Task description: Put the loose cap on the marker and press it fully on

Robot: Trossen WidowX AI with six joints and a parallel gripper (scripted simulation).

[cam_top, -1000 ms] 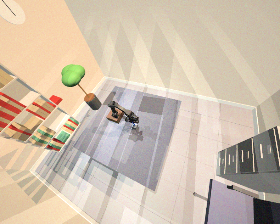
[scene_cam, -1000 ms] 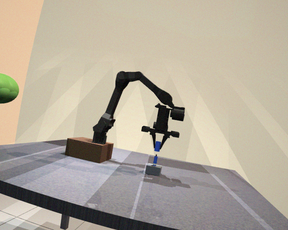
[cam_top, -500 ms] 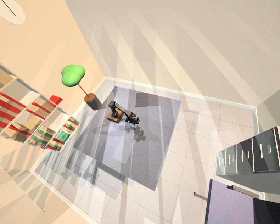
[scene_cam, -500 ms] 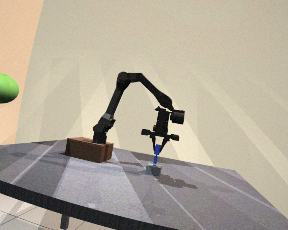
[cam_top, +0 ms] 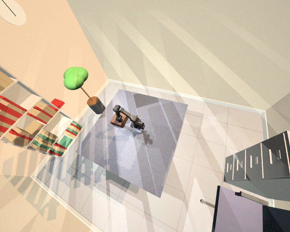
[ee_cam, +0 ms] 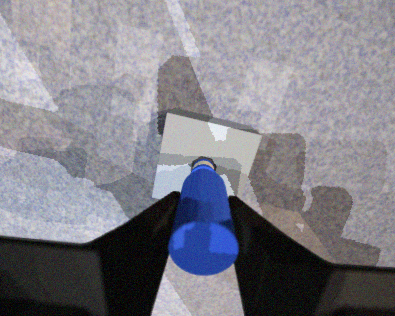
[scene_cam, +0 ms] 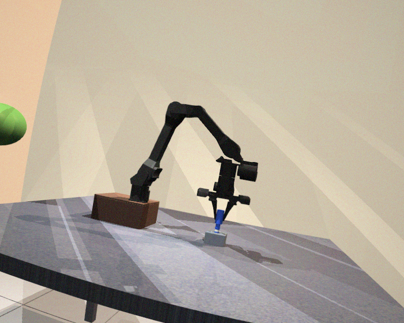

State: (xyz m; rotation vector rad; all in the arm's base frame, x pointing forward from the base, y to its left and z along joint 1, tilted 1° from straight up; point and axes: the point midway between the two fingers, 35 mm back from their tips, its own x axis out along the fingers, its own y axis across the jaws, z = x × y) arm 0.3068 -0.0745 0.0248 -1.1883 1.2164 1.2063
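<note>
Now: gripper tip 7 cm above the grey holder block. Also, from my gripper tip: blue cap: 1 cm above.
</note>
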